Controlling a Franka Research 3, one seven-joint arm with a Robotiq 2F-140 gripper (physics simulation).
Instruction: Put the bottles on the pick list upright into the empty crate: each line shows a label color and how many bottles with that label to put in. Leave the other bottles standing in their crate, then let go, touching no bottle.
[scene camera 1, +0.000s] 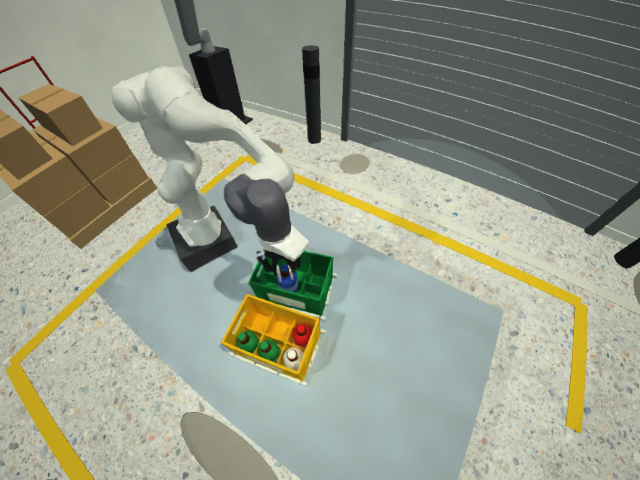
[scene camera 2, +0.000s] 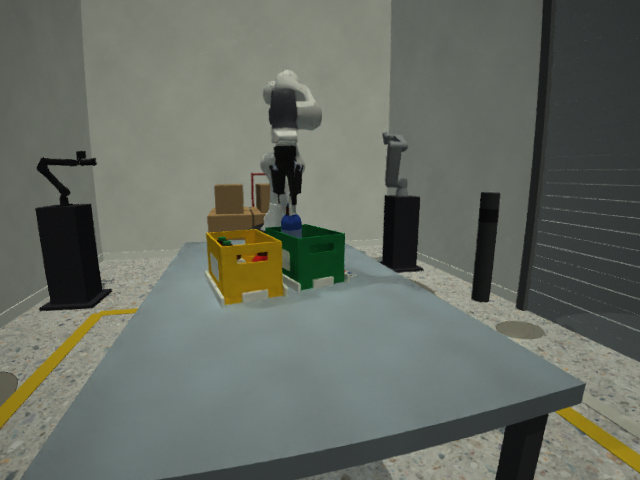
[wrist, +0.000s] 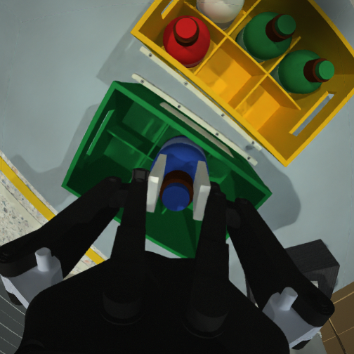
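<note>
My gripper (scene camera 1: 285, 270) (scene camera 2: 293, 209) (wrist: 179, 170) is shut on the neck of a blue bottle (scene camera 1: 287, 282) (scene camera 2: 291, 223) (wrist: 181, 155). The bottle is about upright, with its lower part inside the green crate (scene camera 1: 310, 303) (scene camera 2: 320, 263) (wrist: 75, 170), in the middle near the wall facing the yellow crate. Its base is hidden. The yellow crate (scene camera 1: 284, 307) (scene camera 2: 258, 281) (wrist: 277, 151) holds a red bottle (scene camera 1: 301, 334) (wrist: 186, 46), a white bottle (scene camera 1: 292, 357) (wrist: 220, 8) and two green bottles (scene camera 1: 247, 341) (scene camera 1: 268, 350) (wrist: 265, 40) (wrist: 300, 72). The pick list is not readable.
The crates stand close side by side on the blue-grey table (scene camera 1: 403, 361) (scene camera 2: 320, 361). The arm's black base (scene camera 1: 201, 248) stands behind them. Cardboard boxes (scene camera 1: 77, 170) (scene camera 2: 229, 198) and a black post (scene camera 1: 311, 98) (scene camera 2: 485, 248) stand farther off.
</note>
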